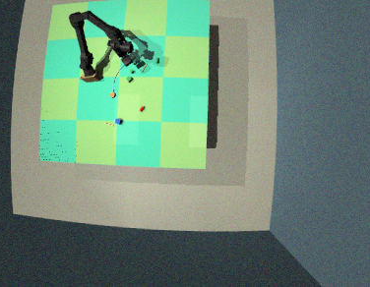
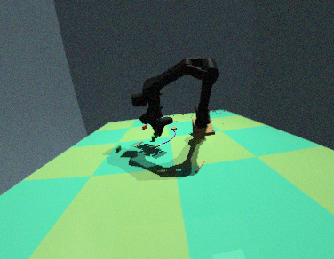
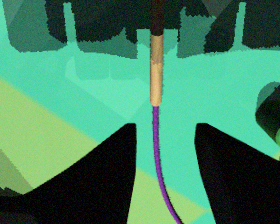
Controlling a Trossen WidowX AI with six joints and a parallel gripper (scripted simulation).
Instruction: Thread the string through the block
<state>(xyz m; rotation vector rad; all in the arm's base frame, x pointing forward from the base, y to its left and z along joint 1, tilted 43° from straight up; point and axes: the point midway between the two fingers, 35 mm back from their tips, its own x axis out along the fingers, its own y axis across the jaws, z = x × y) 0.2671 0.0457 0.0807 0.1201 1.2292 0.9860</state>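
The small green cylinder lies 3 cm ahead of my gripper tip, 8 cm to the right of it and 4 cm below it. Also, from my gripper tip: red piece (10 cm ahead, 36 cm to the right, 5 cm below); then small dark piece (22 cm ahead, 1 cm to the right, 5 cm below); then round button (12 cm behind, 24 cm to the right, 5 cm below).
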